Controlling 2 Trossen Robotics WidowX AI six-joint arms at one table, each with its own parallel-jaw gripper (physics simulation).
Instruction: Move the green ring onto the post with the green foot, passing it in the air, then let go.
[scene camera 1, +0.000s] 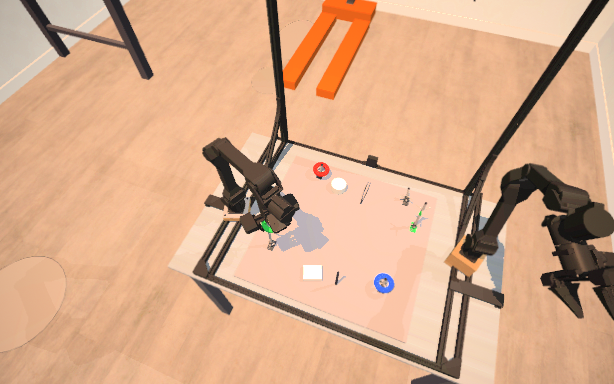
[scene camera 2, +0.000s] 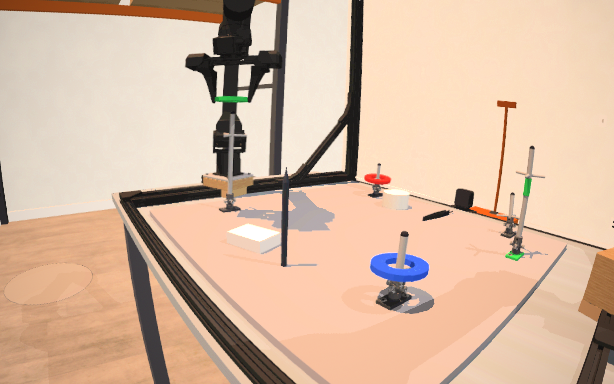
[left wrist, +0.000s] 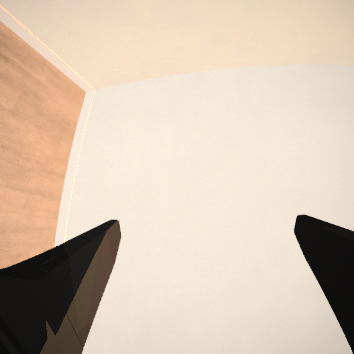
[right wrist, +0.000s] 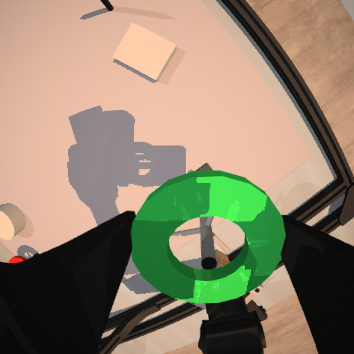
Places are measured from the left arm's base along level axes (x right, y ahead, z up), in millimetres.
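Pixels of known places: left gripper, fingertip midpoint: (scene camera 1: 598, 320) (left wrist: 209, 227); right gripper, fingertip midpoint: (scene camera 2: 231, 103) (right wrist: 206, 222); left arm's base, origin of the base link: (scene camera 1: 470, 252); right arm's base, origin of the base link: (scene camera 1: 236, 206) (scene camera 2: 227, 174).
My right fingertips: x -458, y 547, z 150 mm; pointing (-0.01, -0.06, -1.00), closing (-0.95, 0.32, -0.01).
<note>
For each thing: its top centre in the pictures, then the offset to it from my right fingertips. "spot": a spot on its surface instead.
- green ring, middle of its top: (right wrist: 207, 252) (scene camera 2: 232, 96) (scene camera 1: 271, 222) dx +3, dy +8, dz +13 mm
- tall grey post, surface spot: (scene camera 2: 231, 160) spot: dx +7, dy +37, dz -119 mm
- bare short post, surface spot: (scene camera 2: 511, 207) spot: dx +532, dy -230, dz -168 mm
- white box, middle of its top: (right wrist: 143, 50) (scene camera 2: 253, 232) (scene camera 1: 312, 272) dx +26, dy -155, dz -207 mm
- white cylinder, middle of its top: (scene camera 2: 396, 192) (scene camera 1: 338, 183) dx +390, dy +22, dz -192 mm
- upright black pen, middle of its top: (scene camera 2: 286, 167) (scene camera 1: 338, 270) dx +56, dy -246, dz -87 mm
The green ring (scene camera 1: 267, 227) (scene camera 2: 231, 99) (right wrist: 150, 245) lies level between the fingers of my right gripper (scene camera 2: 231, 100) (right wrist: 206, 222), which is shut on its outer rim. The ring hangs a little above the tip of a tall grey post (scene camera 2: 231, 160) with a dark foot; in the right wrist view that post's tip shows through the hole. The post with the green foot (scene camera 1: 424, 206) (scene camera 2: 521, 220) stands upright at the far right of the mat, with a crossbar and a green band. My left gripper (scene camera 1: 597, 316) (left wrist: 209, 227) is open and empty, beyond the table's right edge.
Red (scene camera 1: 315, 172) (scene camera 2: 370, 179) and blue (scene camera 1: 377, 286) (scene camera 2: 382, 272) rings sit on short posts. A bare short post (scene camera 1: 406, 200) (scene camera 2: 511, 207) stands near the green-footed one. A white box (scene camera 1: 312, 272) (scene camera 2: 252, 237), white cylinder (scene camera 1: 339, 185) (scene camera 2: 396, 200) and upright black pen (scene camera 1: 337, 278) (scene camera 2: 285, 220) stand between.
</note>
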